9 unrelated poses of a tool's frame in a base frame.
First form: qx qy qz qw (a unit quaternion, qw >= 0); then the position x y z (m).
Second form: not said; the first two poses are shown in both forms.
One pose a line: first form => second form
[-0.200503 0.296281 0.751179 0.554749 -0.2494 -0.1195 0.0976] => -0.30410 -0.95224 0.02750 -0.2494; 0.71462 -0.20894 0.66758 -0.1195; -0.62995 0.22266 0.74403 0.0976; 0 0 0 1
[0.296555 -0.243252 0.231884 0.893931 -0.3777 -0.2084 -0.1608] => 0.77412 -0.55885 -0.29737 -0.3777; 0.27030 0.71657 -0.64301 -0.2084; 0.57243 0.41739 0.70577 -0.1608; 0 0 0 1
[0.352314 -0.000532 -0.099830 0.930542 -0.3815 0.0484 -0.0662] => 0.98007 0.18542 -0.07133 -0.3815; -0.18617 0.73182 -0.65558 0.0484; -0.06935 0.65579 0.75175 -0.0662; 0 0 0 1
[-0.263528 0.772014 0.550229 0.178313 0.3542 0.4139 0.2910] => -0.79751 -0.60312 -0.01468 0.3542; -0.21067 0.25560 0.94355 0.4139; -0.56532 0.75559 -0.33091 0.2910; 0 0 0 1
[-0.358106 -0.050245 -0.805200 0.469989 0.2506 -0.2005 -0.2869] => -0.30174 0.79286 0.52946 0.2506; -0.72088 -0.55317 0.41753 -0.2005; 0.62392 -0.25570 0.73847 -0.2869; 0 0 0 1
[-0.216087 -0.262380 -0.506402 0.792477 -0.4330 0.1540 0.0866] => 0.34943 0.91602 -0.19701 -0.4330; -0.68923 0.39373 0.60823 0.1540; 0.63471 -0.07675 0.76893 0.0866; 0 0 0 1
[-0.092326 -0.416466 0.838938 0.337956 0.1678 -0.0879 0.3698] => -0.75452 -0.49015 -0.43641 0.1678; 0.64395 -0.42468 -0.63637 -0.0879; 0.12658 -0.76118 0.63606 0.3698; 0 0 0 1
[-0.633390 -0.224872 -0.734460 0.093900 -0.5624 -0.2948 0.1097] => -0.18000 0.42280 0.88817 -0.5624; 0.14693 -0.88123 0.44927 -0.2948; 0.97263 0.21137 0.09650 0.1097; 0 0 0 1
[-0.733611 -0.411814 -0.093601 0.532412 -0.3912 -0.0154 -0.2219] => 0.64330 0.70389 -0.30118 -0.3912; 0.50455 -0.09389 0.85826 -0.0154; 0.57584 -0.70407 -0.41555 -0.2219; 0 0 0 1
